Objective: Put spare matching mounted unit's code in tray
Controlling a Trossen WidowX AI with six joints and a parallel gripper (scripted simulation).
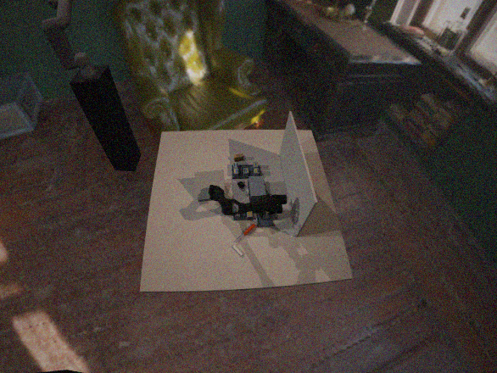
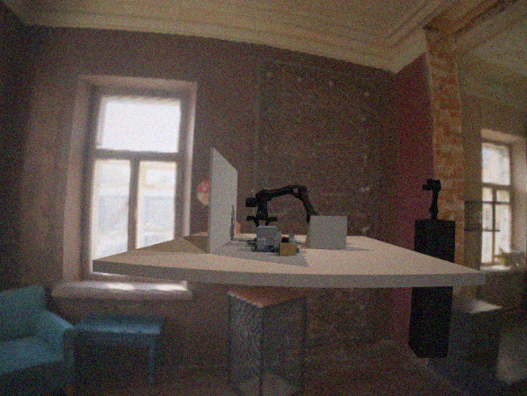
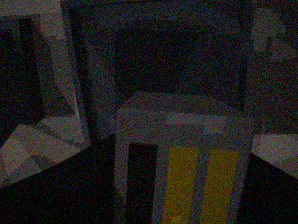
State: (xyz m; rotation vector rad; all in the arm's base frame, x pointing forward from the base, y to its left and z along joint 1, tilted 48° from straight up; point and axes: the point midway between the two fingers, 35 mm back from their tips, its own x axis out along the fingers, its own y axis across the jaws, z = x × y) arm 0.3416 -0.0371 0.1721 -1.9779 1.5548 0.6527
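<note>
The grey spare block is 3 cm above my gripper tip. Round my gripper tip: upright panel: 22 cm to the left, 18 cm above, 17 cm ahead; then dark rack: 37 cm to the left, 14 cm behind, 4 cm below; then square tray: 5 cm below.
</note>
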